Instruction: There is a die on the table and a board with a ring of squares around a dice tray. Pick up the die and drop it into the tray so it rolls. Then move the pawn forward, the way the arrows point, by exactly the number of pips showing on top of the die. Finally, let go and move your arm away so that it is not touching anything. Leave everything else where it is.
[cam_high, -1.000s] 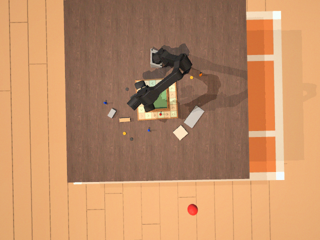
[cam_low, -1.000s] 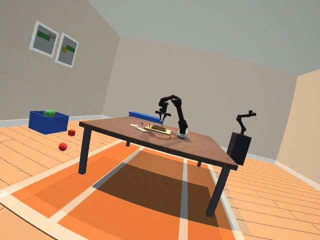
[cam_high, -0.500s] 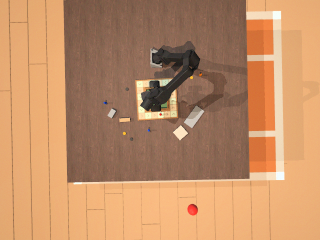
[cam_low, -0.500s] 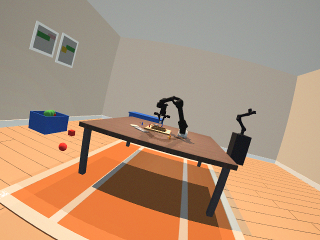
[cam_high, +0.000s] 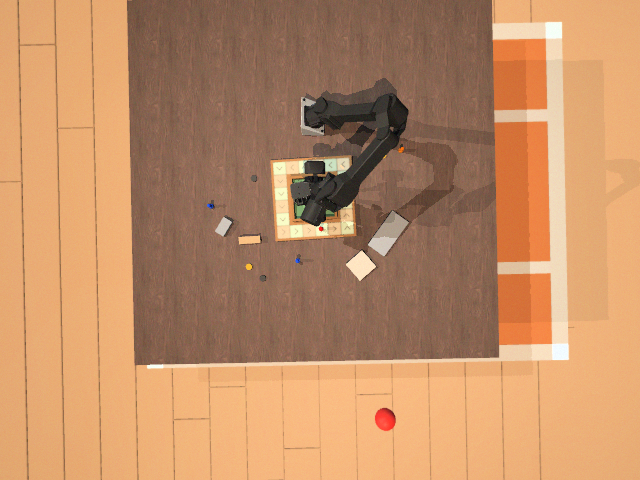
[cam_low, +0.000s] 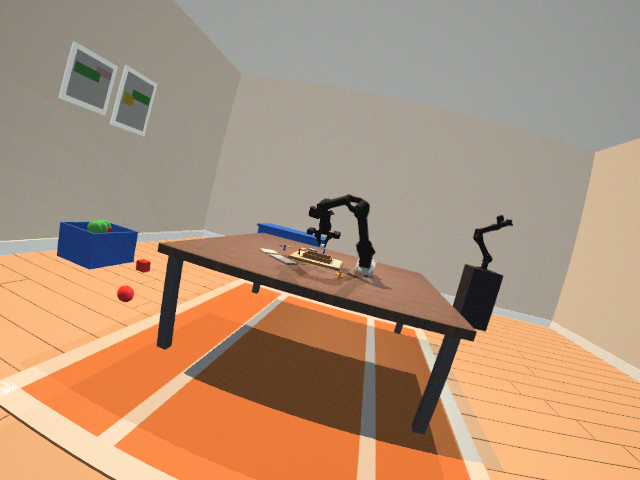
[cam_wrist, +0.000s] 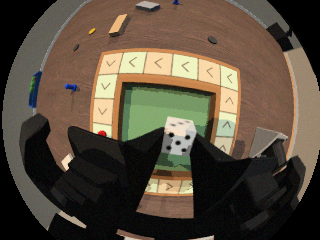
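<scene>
My gripper tip is now 12 cm short of the red pawn, 4 cm to the right of it and 5 cm above it. The rest, counted from my gripper tip: wooden block: 15 cm ahead, 21 cm to the right, 7 cm below; white die: right at my gripper tip; green dice tray: 1 cm ahead, 1 cm to the left, 8 cm below.
</scene>
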